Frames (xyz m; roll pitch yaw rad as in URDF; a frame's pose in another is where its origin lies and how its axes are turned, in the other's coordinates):
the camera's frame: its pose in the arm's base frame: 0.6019 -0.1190 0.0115 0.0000 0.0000 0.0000
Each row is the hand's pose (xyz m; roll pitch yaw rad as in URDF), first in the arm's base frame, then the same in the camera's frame.
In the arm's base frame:
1: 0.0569 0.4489 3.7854 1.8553 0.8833 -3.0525
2: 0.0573 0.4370 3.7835 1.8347 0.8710 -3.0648
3: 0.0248 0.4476 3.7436 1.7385 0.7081 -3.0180
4: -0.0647 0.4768 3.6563 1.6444 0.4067 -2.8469
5: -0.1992 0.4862 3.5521 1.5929 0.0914 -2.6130
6: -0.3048 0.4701 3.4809 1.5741 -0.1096 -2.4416
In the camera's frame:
1: -0.5450 0.5679 3.7739 1.8553 0.8833 -3.0525
2: -0.5446 0.5560 3.7720 1.8347 0.8710 -3.0648
3: -0.5771 0.5666 3.7321 1.7385 0.7081 -3.0180
4: -0.6666 0.5958 3.6448 1.6444 0.4067 -2.8469
5: -0.8011 0.6052 3.5406 1.5929 0.0914 -2.6130
6: -0.9067 0.5891 3.4694 1.5741 -0.1096 -2.4416

